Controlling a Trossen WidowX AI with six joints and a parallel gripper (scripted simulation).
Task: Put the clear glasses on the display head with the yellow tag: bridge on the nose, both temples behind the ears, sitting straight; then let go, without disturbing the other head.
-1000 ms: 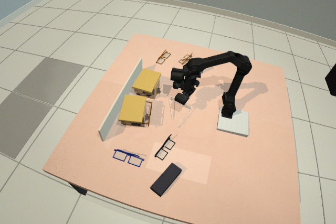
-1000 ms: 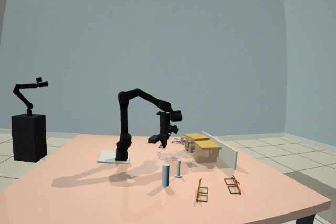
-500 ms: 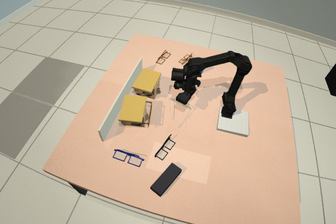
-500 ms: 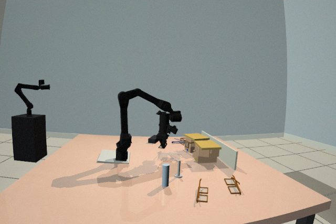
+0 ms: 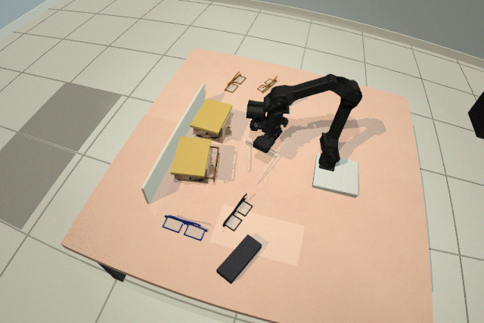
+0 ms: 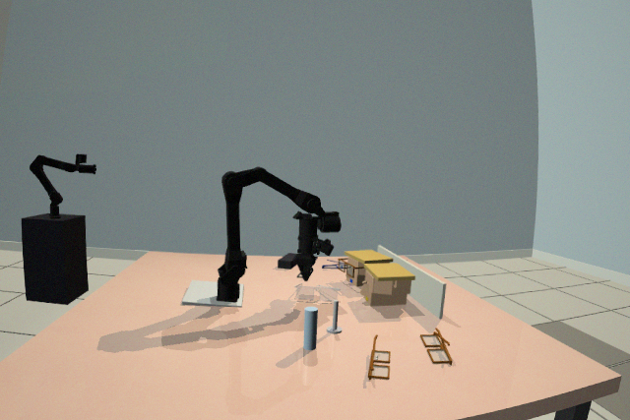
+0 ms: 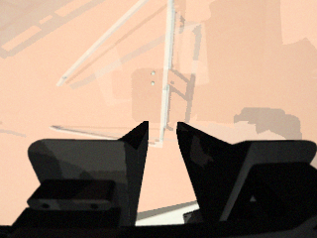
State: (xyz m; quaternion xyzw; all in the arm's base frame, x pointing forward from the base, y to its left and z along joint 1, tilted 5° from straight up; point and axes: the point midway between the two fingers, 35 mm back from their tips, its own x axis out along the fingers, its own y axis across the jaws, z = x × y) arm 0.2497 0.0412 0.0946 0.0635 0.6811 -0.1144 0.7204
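The round foot is 4 cm ahead of my gripper tip, 27 cm to the right of it and 4 cm below it. Also, from my gripper tip: display head 23 cm ahead, 17 cm to the left, 1 cm below; black box 2 cm behind, 46 cm to the left, 5 cm below; grey panel 36 cm ahead, 6 cm to the left, 1 cm below.
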